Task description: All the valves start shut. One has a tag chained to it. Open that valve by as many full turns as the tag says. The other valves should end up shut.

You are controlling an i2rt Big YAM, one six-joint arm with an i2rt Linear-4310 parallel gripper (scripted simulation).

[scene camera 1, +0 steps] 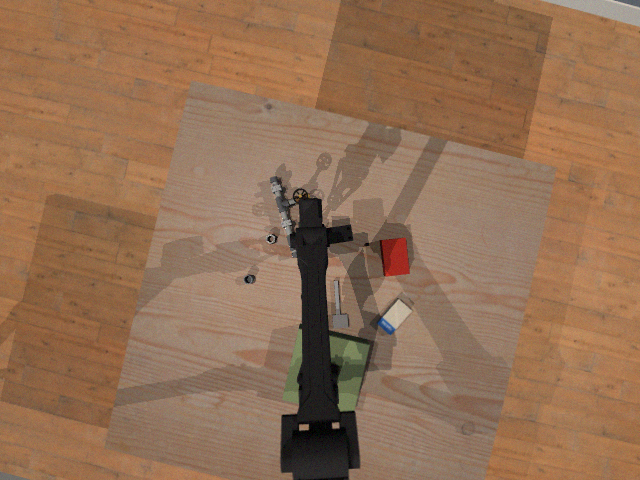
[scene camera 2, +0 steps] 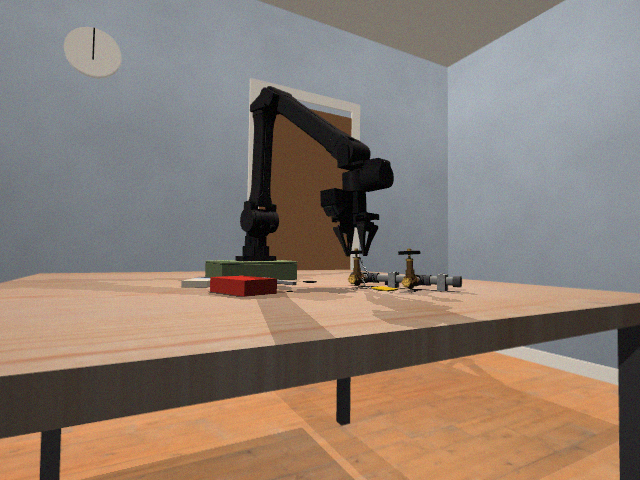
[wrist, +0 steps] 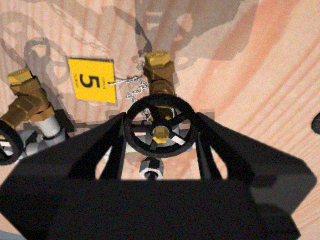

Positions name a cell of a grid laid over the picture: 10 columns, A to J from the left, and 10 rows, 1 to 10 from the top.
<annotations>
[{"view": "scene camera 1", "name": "red block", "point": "G6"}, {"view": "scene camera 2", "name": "gripper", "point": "F6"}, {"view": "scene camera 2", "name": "red block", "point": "D6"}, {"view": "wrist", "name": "gripper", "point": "F5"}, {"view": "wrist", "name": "yellow tag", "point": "C4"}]
</annotations>
